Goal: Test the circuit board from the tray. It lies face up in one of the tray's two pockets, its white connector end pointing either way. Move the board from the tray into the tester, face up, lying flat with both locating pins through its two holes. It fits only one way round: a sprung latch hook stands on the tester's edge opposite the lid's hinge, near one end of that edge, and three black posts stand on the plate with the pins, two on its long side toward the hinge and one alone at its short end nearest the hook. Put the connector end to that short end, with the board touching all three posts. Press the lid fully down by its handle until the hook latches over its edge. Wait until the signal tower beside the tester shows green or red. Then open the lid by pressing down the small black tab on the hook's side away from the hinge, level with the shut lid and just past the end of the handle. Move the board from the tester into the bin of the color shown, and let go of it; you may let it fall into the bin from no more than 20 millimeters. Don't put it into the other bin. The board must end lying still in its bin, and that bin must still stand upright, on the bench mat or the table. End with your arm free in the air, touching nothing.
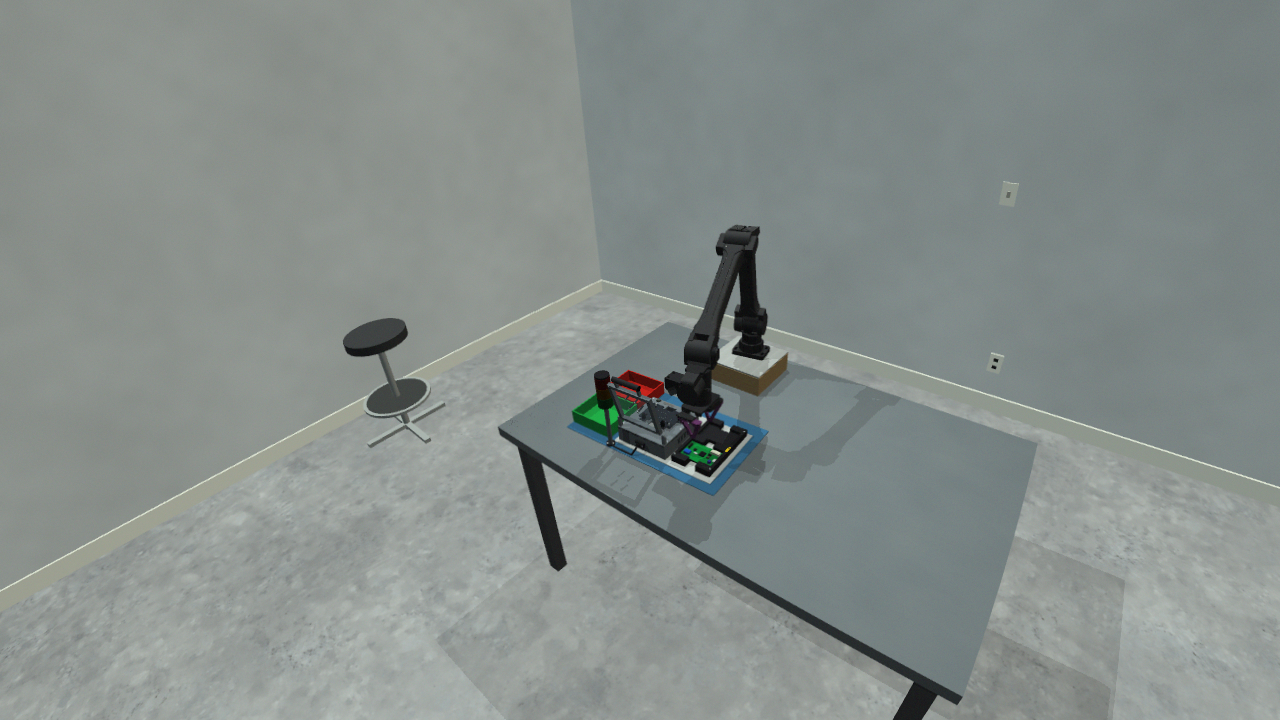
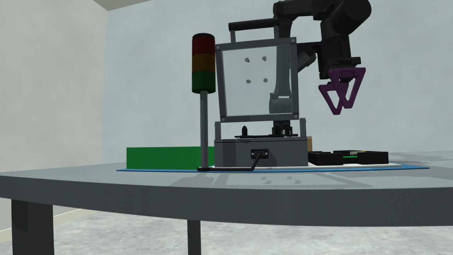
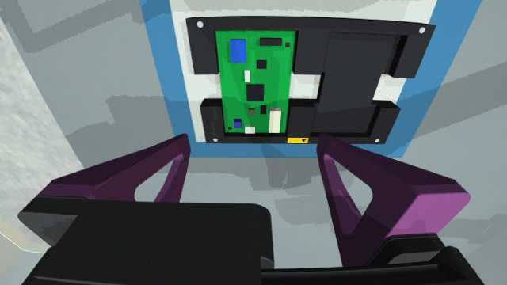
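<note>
Right now the green circuit board is 100 mm below my hand. From my hand the other things lie so: black tester plate: 60 mm behind, 160 mm to the right, 50 mm below; then black latch hook: 120 mm behind, 100 mm to the right, 30 mm below; then clear lid: 60 mm ahead, 180 mm to the right, 60 mm above.
</note>
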